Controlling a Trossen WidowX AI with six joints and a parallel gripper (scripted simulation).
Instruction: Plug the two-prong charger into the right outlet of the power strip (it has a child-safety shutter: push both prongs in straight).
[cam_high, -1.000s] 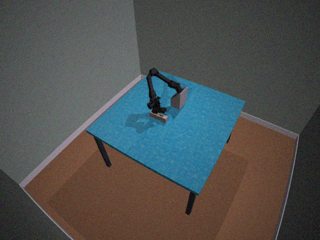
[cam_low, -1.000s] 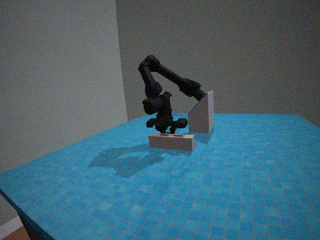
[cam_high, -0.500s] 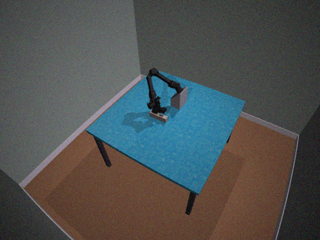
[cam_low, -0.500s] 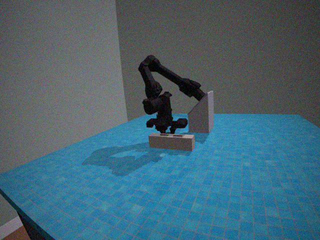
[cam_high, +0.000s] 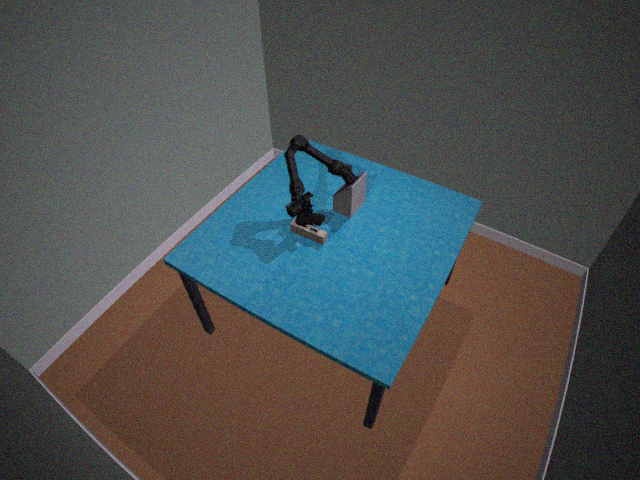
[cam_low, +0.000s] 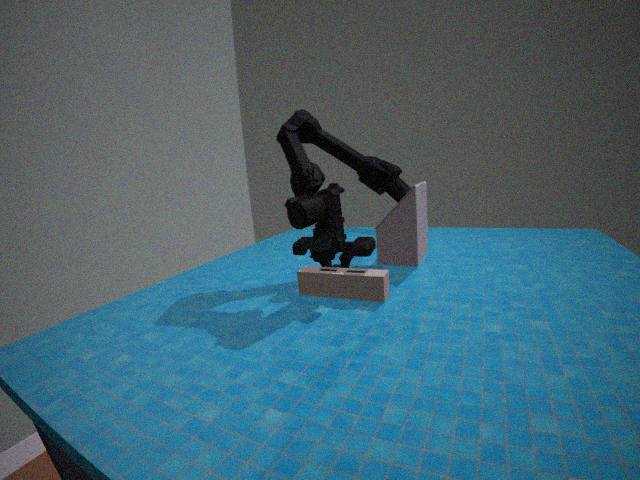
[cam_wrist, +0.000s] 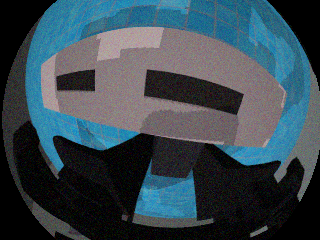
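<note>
My gripper tip is 2 cm short of the black two-prong charger and 1 cm below it.
</note>
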